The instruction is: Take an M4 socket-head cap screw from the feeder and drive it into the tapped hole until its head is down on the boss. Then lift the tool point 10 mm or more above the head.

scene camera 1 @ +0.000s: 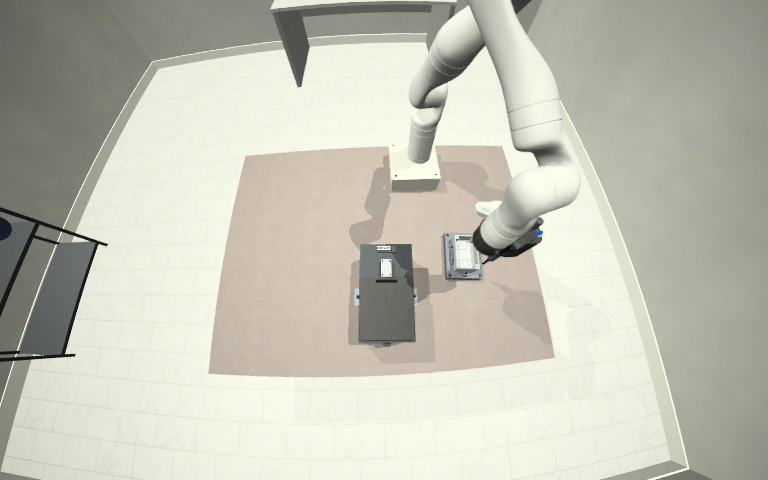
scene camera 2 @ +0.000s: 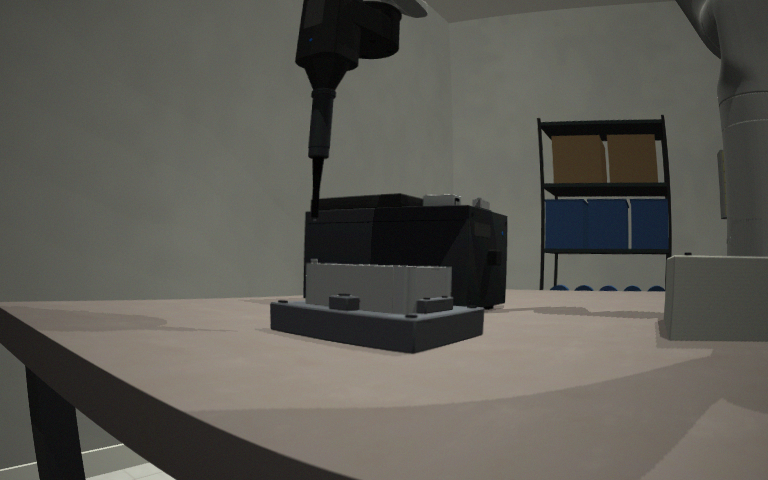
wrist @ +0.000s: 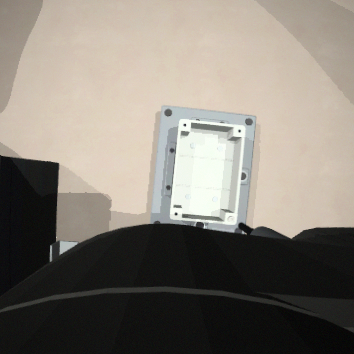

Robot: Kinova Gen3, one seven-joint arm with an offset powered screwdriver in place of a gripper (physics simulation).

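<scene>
The open white housing (scene camera 1: 465, 253) (scene camera 2: 362, 283) (wrist: 204, 170) sits in the grey fixture (scene camera 1: 448, 272) (scene camera 2: 339, 330) (wrist: 207, 113). A small light screw head (scene camera 2: 314, 260) (wrist: 230, 218) shows on its near right corner boss in the wrist view and stands slightly above the rim in scene camera 2. The other three corners show dark holes. My screwdriver (scene camera 1: 484, 262) (scene camera 2: 314, 217) (wrist: 241, 226), the gripper here, points down with its tip well above that head, apart from it. No screw shows on the tip, so it counts as open. The dark feeder (scene camera 1: 386, 311) (scene camera 2: 407, 237) (wrist: 27, 210) stands beside the fixture.
The arm's pale base block (scene camera 1: 415, 183) (scene camera 2: 719, 297) stands on the table (scene camera 1: 283, 254) (scene camera 2: 226, 367) (wrist: 100, 65). Clamps hold the housing low at its sides. A shelf rack (scene camera 2: 603, 187) with brown and blue boxes stands in the background.
</scene>
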